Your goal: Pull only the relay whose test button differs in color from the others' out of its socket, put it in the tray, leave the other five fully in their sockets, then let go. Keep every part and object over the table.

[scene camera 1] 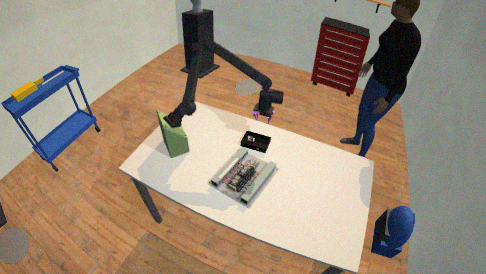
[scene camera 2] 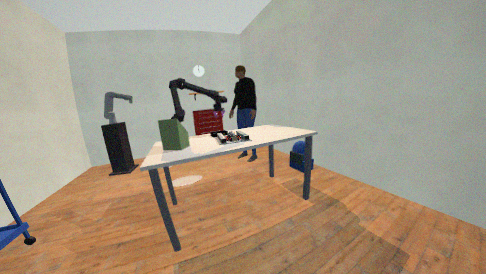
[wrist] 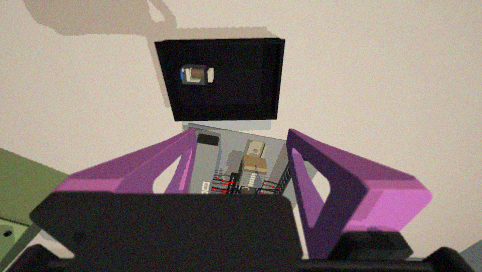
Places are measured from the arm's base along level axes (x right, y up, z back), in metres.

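Where they show: gripper, fingertip midpoint: (scene camera 1: 262,121) (scene camera 2: 219,118) (wrist: 241,135); arm's base, origin of the base link: (scene camera 1: 171,122) (scene camera 2: 172,126).
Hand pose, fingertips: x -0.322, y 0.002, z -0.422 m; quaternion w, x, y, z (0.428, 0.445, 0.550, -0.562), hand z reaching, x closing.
Each offset is from my fingertips to the centre of the thing. Level surfaces: height alone.
A relay @(dx +0.016, dy -0.162, dz +0.061 m) (wrist: 196,74) with a clear housing, a brown coil and a blue test button at its left end lies on its side in the left part of the black tray @(dx +0.018, dy -0.161, dz +0.022 m) (wrist: 281,80) (scene camera 1: 263,148). My gripper (wrist: 241,135) (scene camera 1: 263,119) (scene camera 2: 219,114) has purple fingers; it is open and empty, raised above the table behind the tray in scene camera 1. The socket panel @(dx +0.269, dy -0.174, dz -0.069 m) (scene camera 1: 259,196) (wrist: 232,134) stands on the table in front of the tray. The relays in its sockets are small and blurred in scene camera 1 and partly hidden by my gripper body in the wrist view; their button colors cannot be told.
Two grey ducts @(dx +0.266, dy -0.156, dz -0.164 m) (scene camera 1: 259,184) @(dx +0.271, dy -0.156, dz +0.026 m) (scene camera 1: 229,168) flank the panel's sockets, with red and black wires between. The green arm mount (scene camera 1: 175,141) (scene camera 2: 172,135) stands at the left of the white table @(dy -0.179 m) (scene camera 1: 320,200). A person (scene camera 1: 395,60) stands beyond the table's far side.
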